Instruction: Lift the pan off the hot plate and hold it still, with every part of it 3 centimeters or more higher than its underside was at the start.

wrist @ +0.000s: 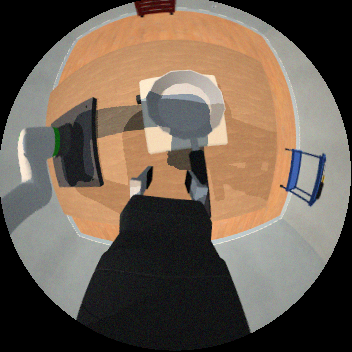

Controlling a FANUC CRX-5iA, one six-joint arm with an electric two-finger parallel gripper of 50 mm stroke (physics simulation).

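Frame: origin at the arm's base, x up, y back, z right, level; metres.
Seen in the pictures: gripper, between the fingertips: [168,174]; arm's base, origin of its link: [63,140].
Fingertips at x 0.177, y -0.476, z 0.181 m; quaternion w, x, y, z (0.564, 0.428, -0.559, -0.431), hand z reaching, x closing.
Observation:
Offsets run from my fingertips to a thing's top centre. "pt": to the spot under its first point.
The round grey pan [185,115] sits on the cream, square hot plate {pt dx -0.142, dy -0.144, dz -0.047 m} [216,137] in the upper middle of the wrist view. Part of the pan lies in shadow. Its black handle {pt dx -0.076, dy -0.065, dz +0.010 m} [198,164] points down the view and runs past the outer side of my right finger, which hides part of it. My gripper [168,174] is open with nothing between its fingers. The handle is to the right of the finger gap, not inside it. Whether the right finger touches the handle I cannot tell.
The robot's dark base plate [98,162] and the grey arm [37,145] with a green ring are at the left. A small dark knob {dx -0.154, dy +0.066, dz -0.204 m} [139,99] is on the hot plate's left side. A blue cart [295,170] stands at the right, and a dark red slatted object [155,7] is at the top.

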